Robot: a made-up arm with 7 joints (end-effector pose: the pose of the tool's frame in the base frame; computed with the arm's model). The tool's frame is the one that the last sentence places.
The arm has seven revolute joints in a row. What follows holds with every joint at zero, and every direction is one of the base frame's. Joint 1 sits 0.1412 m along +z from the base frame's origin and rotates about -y. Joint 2 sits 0.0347 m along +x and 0.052 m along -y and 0.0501 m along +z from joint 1 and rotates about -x. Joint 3 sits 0.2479 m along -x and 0.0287 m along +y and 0.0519 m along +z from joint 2 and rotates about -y. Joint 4 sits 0.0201 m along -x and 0.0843 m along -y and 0.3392 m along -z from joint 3 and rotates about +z. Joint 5 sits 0.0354 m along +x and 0.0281 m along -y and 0.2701 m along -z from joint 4 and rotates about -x. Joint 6 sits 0.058 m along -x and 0.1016 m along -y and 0.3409 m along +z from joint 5 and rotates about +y. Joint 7 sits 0.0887 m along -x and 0.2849 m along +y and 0.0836 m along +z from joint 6 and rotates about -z. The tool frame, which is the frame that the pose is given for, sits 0.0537 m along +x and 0.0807 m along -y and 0.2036 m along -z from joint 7; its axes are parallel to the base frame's.
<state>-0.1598 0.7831 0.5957 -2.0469 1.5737 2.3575 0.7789</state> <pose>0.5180 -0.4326 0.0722 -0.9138 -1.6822 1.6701</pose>
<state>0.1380 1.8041 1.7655 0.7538 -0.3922 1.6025 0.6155</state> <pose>-0.0715 0.0442 0.4026 -2.5289 -0.5531 -0.1676</pose>
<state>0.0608 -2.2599 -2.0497 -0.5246 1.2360 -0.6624 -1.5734</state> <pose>-0.9540 -0.3554 0.0936 -0.1822 0.9960 -2.5509</pose>
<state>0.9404 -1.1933 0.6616 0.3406 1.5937 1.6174 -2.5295</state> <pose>0.0701 0.8221 0.2331 0.3633 -0.3908 1.8402</pose>
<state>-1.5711 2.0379 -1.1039 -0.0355 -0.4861 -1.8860 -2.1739</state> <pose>0.1010 -0.1546 0.4851 0.3809 -1.0023 -2.2698</pose>
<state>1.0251 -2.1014 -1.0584 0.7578 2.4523 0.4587 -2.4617</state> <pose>-0.6276 0.3724 -0.7852 -2.1980 -0.5591 1.9344</pose>
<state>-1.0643 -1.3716 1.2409 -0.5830 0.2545 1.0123 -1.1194</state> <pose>0.2850 0.0575 0.1120 1.4690 0.0880 -0.5313</pose>
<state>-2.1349 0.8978 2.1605 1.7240 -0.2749 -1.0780 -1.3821</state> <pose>0.0330 0.0246 0.0105 -0.9833 1.5018 -1.8295</pose>
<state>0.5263 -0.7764 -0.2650 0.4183 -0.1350 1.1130 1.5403</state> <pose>-0.3797 -0.0960 -0.1397 -0.2345 0.6417 -0.4279</pose>
